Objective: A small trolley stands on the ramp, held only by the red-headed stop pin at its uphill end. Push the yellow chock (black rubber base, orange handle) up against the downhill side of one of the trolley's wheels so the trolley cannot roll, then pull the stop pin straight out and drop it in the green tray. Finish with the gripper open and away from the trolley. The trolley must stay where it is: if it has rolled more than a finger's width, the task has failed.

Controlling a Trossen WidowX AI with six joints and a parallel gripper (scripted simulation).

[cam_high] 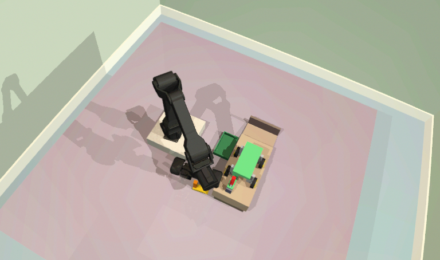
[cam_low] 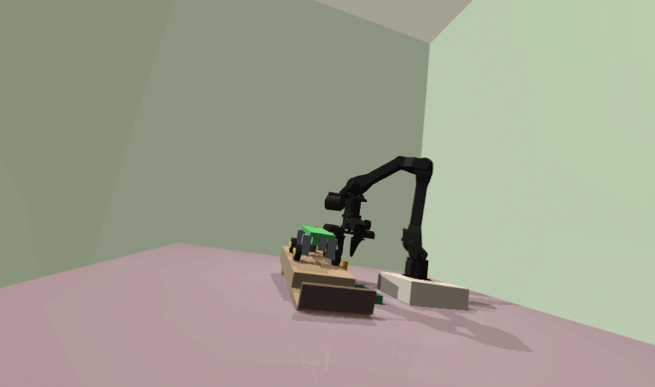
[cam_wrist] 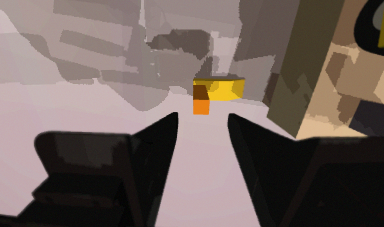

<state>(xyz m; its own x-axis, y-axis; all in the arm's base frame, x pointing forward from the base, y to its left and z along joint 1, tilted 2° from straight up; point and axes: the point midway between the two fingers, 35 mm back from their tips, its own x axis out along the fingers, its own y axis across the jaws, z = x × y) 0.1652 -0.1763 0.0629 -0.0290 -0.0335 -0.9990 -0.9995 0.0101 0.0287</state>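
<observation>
My gripper tip is 20 mm short of the yellow chock and 60 mm above it. Also, from my gripper tip: green tray 70 mm ahead, 230 mm to the left, 90 mm below; then red-headed stop pin 140 mm ahead, 10 mm to the left, 50 mm above; then trolley 170 mm ahead, 110 mm to the left, 30 mm above.
</observation>
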